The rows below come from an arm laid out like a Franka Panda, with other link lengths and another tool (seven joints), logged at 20 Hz.
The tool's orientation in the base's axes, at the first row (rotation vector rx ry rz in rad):
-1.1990 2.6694 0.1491
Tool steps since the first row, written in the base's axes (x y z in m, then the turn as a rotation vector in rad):
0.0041 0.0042 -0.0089 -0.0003 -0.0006 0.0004
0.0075 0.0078 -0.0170 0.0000 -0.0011 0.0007
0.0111 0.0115 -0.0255 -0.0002 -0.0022 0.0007
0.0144 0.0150 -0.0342 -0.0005 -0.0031 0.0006
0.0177 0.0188 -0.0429 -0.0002 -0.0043 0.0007
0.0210 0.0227 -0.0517 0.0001 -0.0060 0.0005
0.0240 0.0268 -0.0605 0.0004 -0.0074 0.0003
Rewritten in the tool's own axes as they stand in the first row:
-0.0036 -0.0003 0.0100 0.0005 -0.0002 -0.0005
-0.0066 -0.0005 0.0190 0.0006 -0.0007 -0.0009
-0.0096 -0.0008 0.0285 0.0016 -0.0013 -0.0011
-0.0123 -0.0010 0.0381 0.0024 -0.0017 -0.0012
-0.0151 -0.0010 0.0477 0.0031 -0.0027 -0.0015
-0.0181 -0.0009 0.0575 0.0042 -0.0041 -0.0015
-0.0209 -0.0005 0.0672 0.0050 -0.0052 -0.0015

